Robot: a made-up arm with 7 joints. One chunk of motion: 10 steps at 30 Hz.
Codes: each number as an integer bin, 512 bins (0 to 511) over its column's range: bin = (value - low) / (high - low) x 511, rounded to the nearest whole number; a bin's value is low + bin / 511 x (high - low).
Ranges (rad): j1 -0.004..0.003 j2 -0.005..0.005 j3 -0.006..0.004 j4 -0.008..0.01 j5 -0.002..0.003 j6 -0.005..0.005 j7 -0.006..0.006
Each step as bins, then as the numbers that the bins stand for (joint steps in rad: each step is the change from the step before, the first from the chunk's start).
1 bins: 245 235 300 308 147 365 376
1 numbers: -0.00064 -0.00040 -0.00013 0.00285 -0.00056 0.00214 0.00283
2 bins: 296 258 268 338 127 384 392
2 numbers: 0.00005 0.00005 -0.00076 0.00391 -0.00076 0.00251 0.00321
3 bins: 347 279 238 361 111 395 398
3 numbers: 0.00075 0.00046 -0.00134 0.00472 -0.00091 0.00273 0.00335
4 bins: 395 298 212 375 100 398 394
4 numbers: 0.00141 0.00083 -0.00185 0.00521 -0.00102 0.00279 0.00325
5 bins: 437 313 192 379 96 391 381
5 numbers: 0.00199 0.00113 -0.00224 0.00535 -0.00106 0.00265 0.00295
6 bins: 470 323 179 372 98 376 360
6 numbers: 0.00244 0.00132 -0.00250 0.00510 -0.00104 0.00236 0.00245
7 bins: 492 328 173 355 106 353 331
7 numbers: 0.00274 0.00142 -0.00261 0.00450 -0.00096 0.00191 0.00177
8 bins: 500 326 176 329 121 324 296
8 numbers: 0.00285 0.00138 -0.00256 0.00359 -0.00082 0.00134 0.00095
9 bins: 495 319 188 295 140 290 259
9 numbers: 0.00278 0.00124 -0.00232 0.00239 -0.00063 0.00068 0.00008
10 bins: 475 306 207 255 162 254 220
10 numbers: 0.00251 0.00099 -0.00195 0.00098 -0.00041 -0.00003 -0.00083
